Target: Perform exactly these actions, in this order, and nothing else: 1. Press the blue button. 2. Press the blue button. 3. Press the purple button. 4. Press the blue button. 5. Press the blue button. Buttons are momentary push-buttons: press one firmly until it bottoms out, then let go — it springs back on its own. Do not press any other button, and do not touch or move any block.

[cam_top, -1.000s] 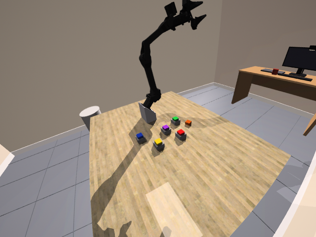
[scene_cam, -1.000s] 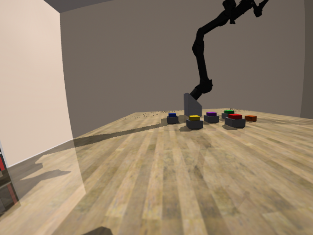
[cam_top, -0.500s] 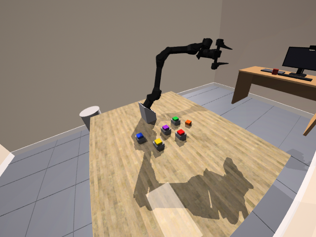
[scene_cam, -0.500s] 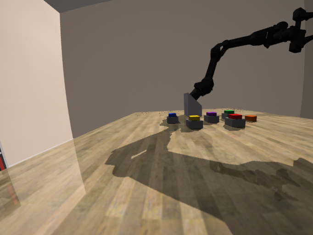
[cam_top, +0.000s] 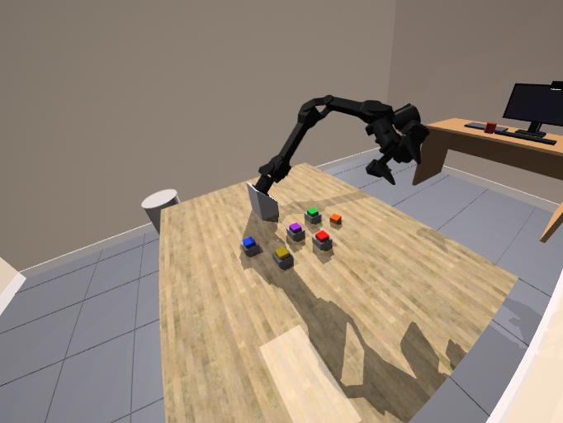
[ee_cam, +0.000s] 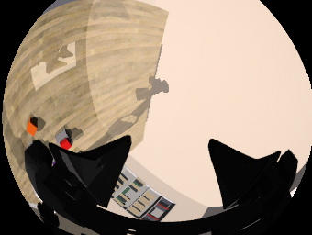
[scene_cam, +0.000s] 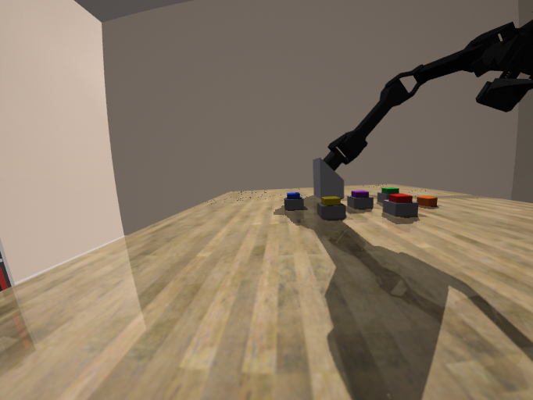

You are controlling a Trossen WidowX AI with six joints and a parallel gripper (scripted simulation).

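Now: the blue button 390 mm to the right of my gripper tip, 240 mm behind it and 220 mm below it. Also, from my gripper tip: green button (260 mm behind, 220 mm below, 120 mm to the right); red button (220 mm below, 170 mm to the right, 130 mm behind); orange block (240 mm below, 200 mm behind, 50 mm to the right).
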